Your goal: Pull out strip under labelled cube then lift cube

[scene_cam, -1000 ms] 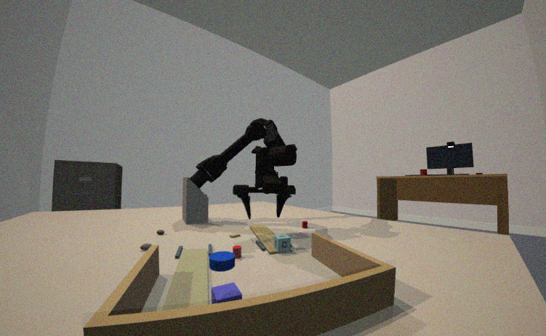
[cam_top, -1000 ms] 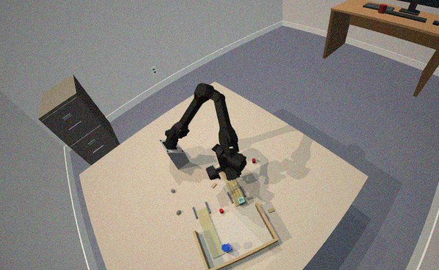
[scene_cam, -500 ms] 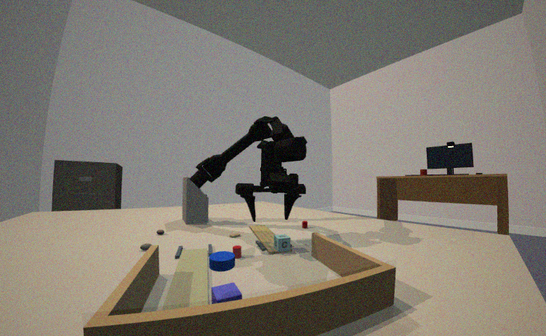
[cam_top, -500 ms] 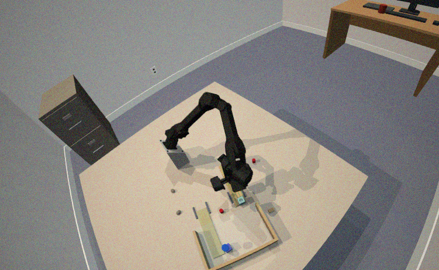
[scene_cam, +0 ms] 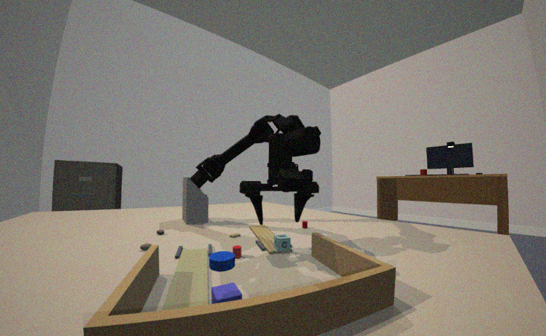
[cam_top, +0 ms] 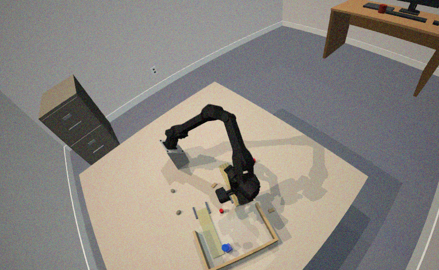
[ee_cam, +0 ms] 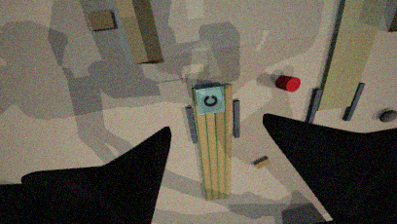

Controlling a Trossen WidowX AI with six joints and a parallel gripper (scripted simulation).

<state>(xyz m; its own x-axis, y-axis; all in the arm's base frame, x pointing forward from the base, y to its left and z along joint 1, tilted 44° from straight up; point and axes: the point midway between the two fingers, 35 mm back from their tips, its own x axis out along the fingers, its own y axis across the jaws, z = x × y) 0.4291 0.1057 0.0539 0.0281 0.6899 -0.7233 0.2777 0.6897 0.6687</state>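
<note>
The teal labelled cube lies 10 mm ahead of my gripper tip and 40 mm below it. The rest, counted from my gripper tip: blue disc (140 mm ahead, 200 mm to the right, 10 mm above); then striped strip (100 mm behind, 30 mm to the left, 60 mm below).
</note>
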